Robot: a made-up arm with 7 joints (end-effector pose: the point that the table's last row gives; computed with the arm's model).
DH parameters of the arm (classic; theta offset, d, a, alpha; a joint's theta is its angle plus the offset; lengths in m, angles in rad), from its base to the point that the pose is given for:
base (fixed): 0 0 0 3.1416
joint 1: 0 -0.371 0 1.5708
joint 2: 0 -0.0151 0 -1.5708
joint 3: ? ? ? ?
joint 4: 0 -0.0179 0 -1.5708
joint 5: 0 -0.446 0 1.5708
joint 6: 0 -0.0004 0 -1.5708
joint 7: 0 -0.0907 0 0
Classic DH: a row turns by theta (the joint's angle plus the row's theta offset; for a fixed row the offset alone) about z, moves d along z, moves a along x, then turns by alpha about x.
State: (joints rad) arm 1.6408 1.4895 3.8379 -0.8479 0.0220 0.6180 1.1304
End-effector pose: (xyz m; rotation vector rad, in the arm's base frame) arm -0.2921 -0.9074 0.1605 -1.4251 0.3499 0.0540
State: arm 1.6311 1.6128 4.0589 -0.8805 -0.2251 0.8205 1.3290
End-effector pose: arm -0.3440 -0.8664 0.1178 -1.5099 0.5888 0.2386
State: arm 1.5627 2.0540 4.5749 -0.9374 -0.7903 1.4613 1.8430
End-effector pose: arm -0.3420 -0.7497 -0.0206 -1.7808 1.1245 1.0446
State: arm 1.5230 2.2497 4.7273 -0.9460 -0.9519 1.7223 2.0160
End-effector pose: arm -0.3017 -0.6888 -0.0959 -1.9459 1.1922 1.3769
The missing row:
joint 3: 0 -0.5221 0 1.5708
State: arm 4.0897 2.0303 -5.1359 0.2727 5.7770 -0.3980 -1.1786
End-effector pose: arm -0.4322 0.8297 -0.1033 0.3144 1.3893 -1.2312
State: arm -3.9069 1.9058 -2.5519 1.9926 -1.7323 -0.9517 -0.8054
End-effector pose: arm -0.0705 -0.4983 0.5756 0.3675 -1.6977 -0.9887
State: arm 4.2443 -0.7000 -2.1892 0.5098 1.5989 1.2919 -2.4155
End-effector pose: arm 0.0814 -0.6731 1.0560 -1.3564 1.9655 -0.6784
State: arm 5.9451 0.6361 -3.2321 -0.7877 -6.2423 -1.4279 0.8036
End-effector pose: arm 0.7196 0.2897 0.7712 -0.0476 -0.3066 1.1975
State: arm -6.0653 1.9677 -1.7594 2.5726 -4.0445 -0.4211 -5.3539
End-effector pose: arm 0.1338 0.2201 0.4024 2.1623 1.0602 0.5823
